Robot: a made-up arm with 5 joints.
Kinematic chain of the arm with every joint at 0, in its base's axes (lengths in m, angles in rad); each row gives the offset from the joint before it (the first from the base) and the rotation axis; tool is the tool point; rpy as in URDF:
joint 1: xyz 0 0 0.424 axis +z
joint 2: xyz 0 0 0 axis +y
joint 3: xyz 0.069 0 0.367 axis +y
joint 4: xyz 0.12 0 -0.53 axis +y
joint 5: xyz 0.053 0 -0.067 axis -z
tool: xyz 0 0 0 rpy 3.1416 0 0
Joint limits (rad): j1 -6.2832..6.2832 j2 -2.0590..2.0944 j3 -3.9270..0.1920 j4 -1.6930..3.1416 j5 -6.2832..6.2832
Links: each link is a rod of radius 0.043 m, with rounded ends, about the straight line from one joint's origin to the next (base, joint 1, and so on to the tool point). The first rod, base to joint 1, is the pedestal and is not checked.
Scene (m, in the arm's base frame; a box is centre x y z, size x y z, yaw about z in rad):
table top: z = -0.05
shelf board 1: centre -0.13 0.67 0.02 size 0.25 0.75 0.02 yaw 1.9
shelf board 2: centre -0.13 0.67 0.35 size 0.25 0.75 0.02 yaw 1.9
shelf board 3: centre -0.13 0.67 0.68 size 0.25 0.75 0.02 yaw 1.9
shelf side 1: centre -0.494 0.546 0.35 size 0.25 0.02 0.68 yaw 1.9
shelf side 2: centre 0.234 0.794 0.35 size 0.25 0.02 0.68 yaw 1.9
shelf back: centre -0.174 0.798 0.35 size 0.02 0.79 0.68 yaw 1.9
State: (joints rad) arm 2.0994 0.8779 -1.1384 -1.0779 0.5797
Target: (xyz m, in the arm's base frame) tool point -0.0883 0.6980 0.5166
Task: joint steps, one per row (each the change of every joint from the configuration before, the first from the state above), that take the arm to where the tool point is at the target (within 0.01 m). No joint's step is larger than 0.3 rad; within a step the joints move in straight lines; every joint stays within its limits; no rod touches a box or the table.
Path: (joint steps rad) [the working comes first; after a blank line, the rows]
Joints at the target: 1.6966 0.3941 -1.1702 -1.1819 0.5797
Straight joint move there: touches shelf board 2.

1: 0.0387 -0.0824 0.2041 -0.0559 0.0000
2: 0.0386 -0.0823 0.2041 -0.0558 0.0000
3: 0.0387 -0.0824 0.2042 -0.0559 0.0000
4: -0.2130 -0.2650 0.0221 -0.0741 0.0000
5: -0.2130 -0.2650 0.0222 -0.0742 0.0000
6: -0.2131 -0.2651 0.0221 -0.0741 0.0000
7: 0.0401 0.1861 -0.2369 0.0953 0.0000
8: 0.0401 0.1862 -0.2368 0.0954 0.0000
9: 0.0401 0.1861 -0.2369 0.0953 0.0000

